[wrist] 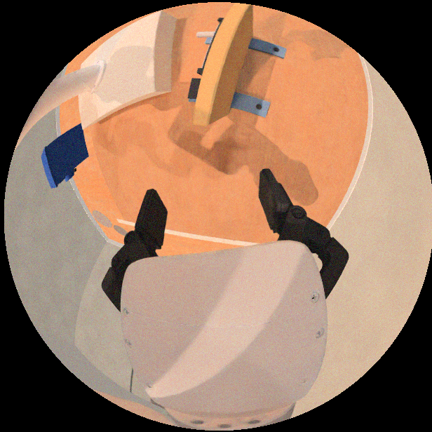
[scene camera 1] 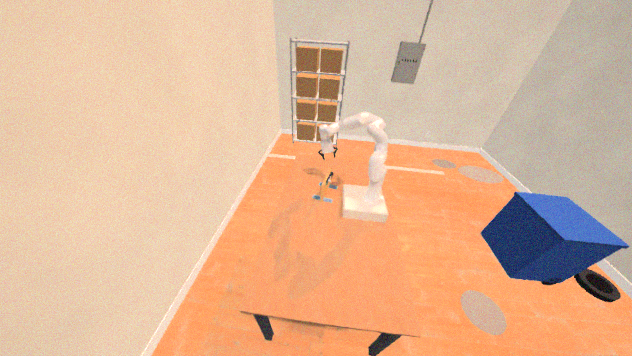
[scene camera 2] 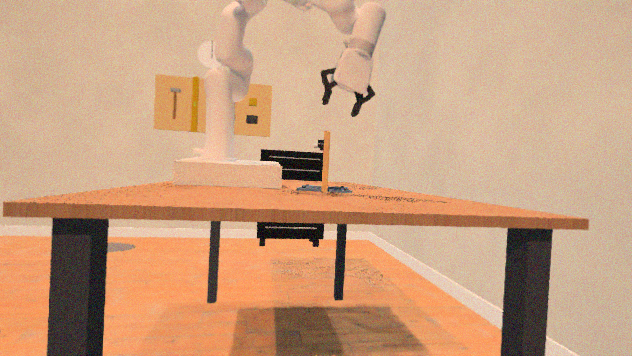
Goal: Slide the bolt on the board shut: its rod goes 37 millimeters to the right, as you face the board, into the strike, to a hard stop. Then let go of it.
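Observation:
The upright wooden board stands on blue feet. Dark bolt hardware is on its side toward the arm's base. In the wrist view that face is seen very obliquely: a pale pin sticks out near the far end, and a black block, perhaps the strike, sits near the close end. How far the rod reaches cannot be told. My gripper is open and empty, above the board's top edge and apart from it, beyond its close end in the wrist view.
The arm's white base stands on the table, beside the board on its hardware side. A blue bin is off to the side. A shelf rack stands by the back wall. A black cabinet is behind the board.

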